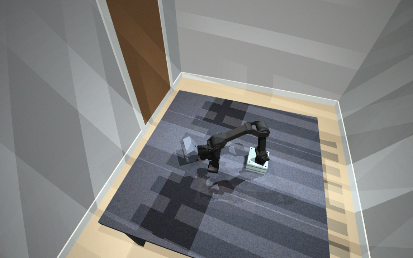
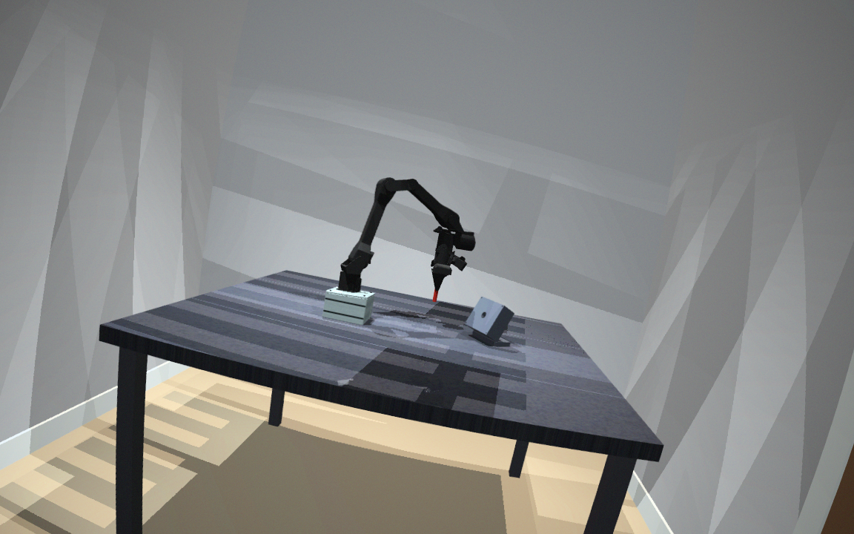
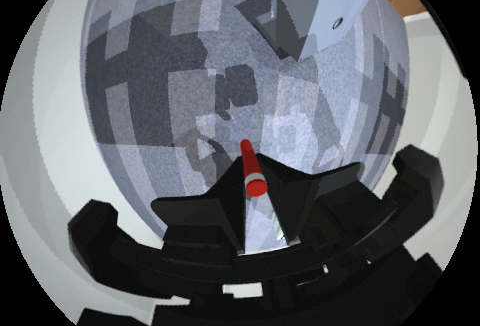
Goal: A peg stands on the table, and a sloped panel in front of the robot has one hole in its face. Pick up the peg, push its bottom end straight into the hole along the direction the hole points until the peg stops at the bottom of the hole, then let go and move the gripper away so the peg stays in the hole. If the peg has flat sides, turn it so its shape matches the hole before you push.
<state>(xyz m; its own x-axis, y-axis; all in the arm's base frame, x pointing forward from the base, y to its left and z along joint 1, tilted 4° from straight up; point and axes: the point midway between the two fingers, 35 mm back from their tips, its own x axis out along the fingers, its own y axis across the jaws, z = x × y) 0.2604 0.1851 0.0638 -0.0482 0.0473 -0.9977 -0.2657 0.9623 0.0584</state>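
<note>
The grey sloped panel is 21 cm ahead of my gripper tip, 9 cm to the right of it and 4 cm below it. The rest, counted from my gripper tip: red round peg 2 cm above.
</note>
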